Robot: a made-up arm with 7 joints.
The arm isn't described. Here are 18 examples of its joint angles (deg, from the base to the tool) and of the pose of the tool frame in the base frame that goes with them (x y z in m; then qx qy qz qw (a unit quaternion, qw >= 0)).
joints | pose
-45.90 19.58 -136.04 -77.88 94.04 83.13 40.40 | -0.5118 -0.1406 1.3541 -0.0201 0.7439 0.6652 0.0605
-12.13 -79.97 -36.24 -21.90 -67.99 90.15 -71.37 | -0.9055 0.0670 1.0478 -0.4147 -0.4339 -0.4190 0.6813
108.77 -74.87 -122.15 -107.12 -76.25 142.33 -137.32 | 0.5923 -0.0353 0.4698 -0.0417 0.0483 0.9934 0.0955
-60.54 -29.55 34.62 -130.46 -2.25 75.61 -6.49 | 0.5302 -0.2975 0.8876 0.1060 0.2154 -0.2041 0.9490
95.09 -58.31 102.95 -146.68 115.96 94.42 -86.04 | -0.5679 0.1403 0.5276 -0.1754 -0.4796 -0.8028 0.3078
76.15 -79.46 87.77 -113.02 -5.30 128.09 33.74 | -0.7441 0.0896 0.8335 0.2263 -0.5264 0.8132 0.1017
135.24 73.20 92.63 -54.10 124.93 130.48 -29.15 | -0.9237 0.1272 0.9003 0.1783 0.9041 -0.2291 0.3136
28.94 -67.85 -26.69 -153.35 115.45 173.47 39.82 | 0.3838 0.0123 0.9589 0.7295 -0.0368 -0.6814 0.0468
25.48 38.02 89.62 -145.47 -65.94 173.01 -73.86 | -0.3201 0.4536 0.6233 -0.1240 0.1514 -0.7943 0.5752
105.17 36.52 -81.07 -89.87 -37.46 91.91 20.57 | 0.5488 0.4924 0.9689 -0.4266 -0.1755 0.1623 0.8723
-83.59 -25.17 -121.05 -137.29 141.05 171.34 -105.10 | -0.4128 0.1456 0.4911 0.4190 0.3329 0.7341 0.4181
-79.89 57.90 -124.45 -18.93 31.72 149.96 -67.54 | 0.0727 -0.7332 1.2793 -0.5145 0.5819 -0.0771 0.6251
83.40 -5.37 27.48 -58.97 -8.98 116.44 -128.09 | -0.2391 0.5133 1.4897 0.2508 0.3278 -0.7885 0.4559
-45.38 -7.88 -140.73 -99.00 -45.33 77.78 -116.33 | -0.7100 0.1440 0.8846 0.5118 -0.1712 -0.4555 0.7080
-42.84 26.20 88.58 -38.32 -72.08 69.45 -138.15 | 0.6150 -0.0200 1.4395 -0.1828 0.2785 0.8791 0.3409
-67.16 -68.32 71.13 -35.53 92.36 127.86 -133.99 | -0.0063 0.7975 1.2144 0.3030 0.2974 -0.8761 0.2283
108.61 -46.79 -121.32 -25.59 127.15 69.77 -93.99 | 0.3508 -0.5953 1.3301 -0.2334 0.7952 -0.5214 0.2034
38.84 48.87 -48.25 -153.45 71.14 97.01 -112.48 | 0.1728 -0.2208 0.2986 0.6046 0.0795 0.2191 0.7617
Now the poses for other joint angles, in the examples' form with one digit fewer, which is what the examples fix.
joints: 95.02 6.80 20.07 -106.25 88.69 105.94 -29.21
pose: -0.347 0.727 0.819 0.587 0.538 0.512 0.321
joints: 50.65 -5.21 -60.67 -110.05 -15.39 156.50 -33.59
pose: 0.639 -0.086 0.970 -0.072 -0.327 0.386 0.860
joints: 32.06 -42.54 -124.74 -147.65 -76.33 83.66 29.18
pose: 0.120 -0.308 0.351 0.166 0.414 -0.405 0.798
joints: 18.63 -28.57 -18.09 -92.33 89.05 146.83 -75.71
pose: 0.460 -0.091 1.345 0.338 -0.791 0.293 0.418
